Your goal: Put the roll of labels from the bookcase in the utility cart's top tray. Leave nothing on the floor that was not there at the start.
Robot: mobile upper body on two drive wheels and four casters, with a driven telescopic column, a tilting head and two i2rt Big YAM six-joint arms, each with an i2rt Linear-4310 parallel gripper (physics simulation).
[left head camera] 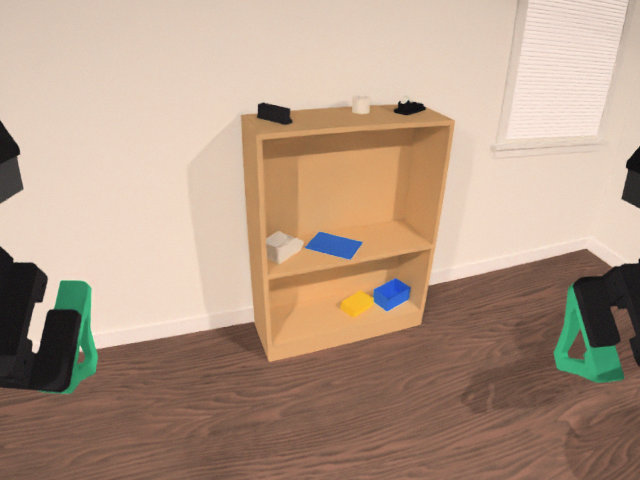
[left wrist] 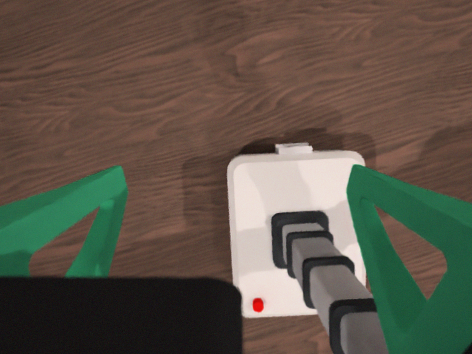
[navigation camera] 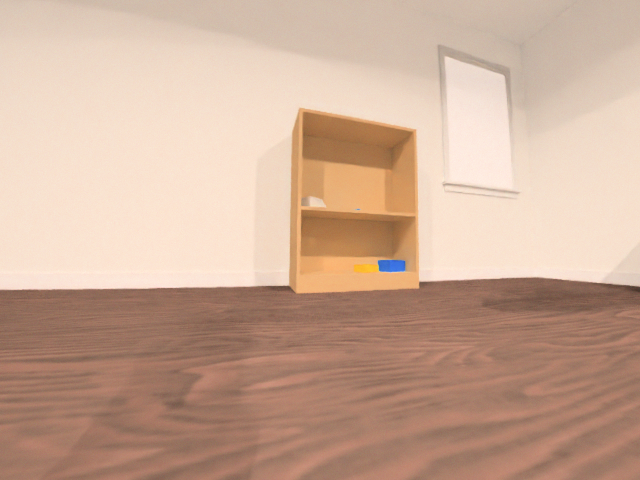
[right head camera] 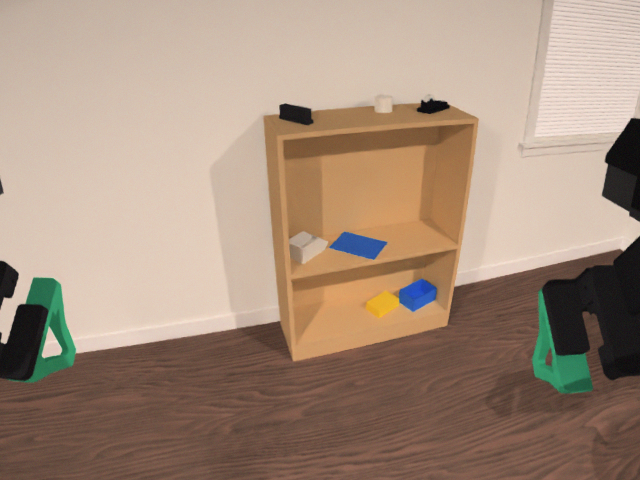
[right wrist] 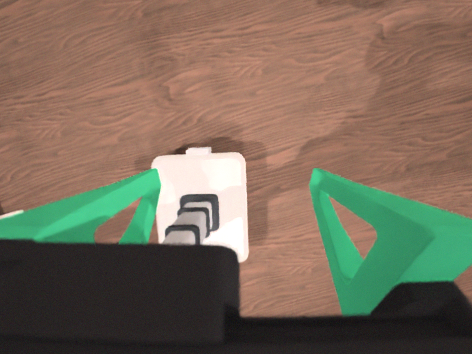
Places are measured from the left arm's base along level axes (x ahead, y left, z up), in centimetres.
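Pixels of known places: left gripper, between the fingertips: [left head camera: 36, 361] [left wrist: 236, 178] [right head camera: 21, 353]; right gripper, between the fingertips: [left head camera: 606, 356] [right head camera: 591, 364] [right wrist: 235, 177].
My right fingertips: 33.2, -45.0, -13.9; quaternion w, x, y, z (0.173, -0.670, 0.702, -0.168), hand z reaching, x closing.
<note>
Ahead of a thing's pixels: the offset from my right fingertips to its top centre, as dx, dy, dz. "pt": to the spot under its first point.
A short white roll @[+155.4, -8.2, -15.1] [left head camera: 360, 104] [right head camera: 383, 103], probably the roll of labels, stands on top of the wooden bookcase [left head camera: 255, 232] [right head camera: 279, 232] [navigation camera: 296, 206], right of the middle. It does not show in the navigation camera view. The utility cart does not show in any view. My left gripper [left head camera: 80, 335] [right head camera: 50, 330] [left wrist: 236, 178] is open and empty, at the left edge of the head views. My right gripper [left head camera: 589, 335] [right head camera: 560, 341] [right wrist: 235, 177] is open and empty, at the right edge. Both are far in front of the bookcase.
The bookcase top also holds a black upright object @[+142.9, +26.4, -15.7] [left head camera: 274, 113] and a black dispenser-like object @[+157.7, -29.7, -14.1] [left head camera: 409, 106]. Its shelves hold a white box @[pt +135.5, +24.4, -71.3] [left head camera: 282, 246], a blue sheet @[+146.7, +1.6, -77.9] [left head camera: 334, 244], a yellow block @[+150.2, -11.7, -112.6] [left head camera: 356, 303] and a blue bin @[+154.3, -29.9, -109.6] [left head camera: 391, 294]. A window [navigation camera: 479, 124] is at the right.
</note>
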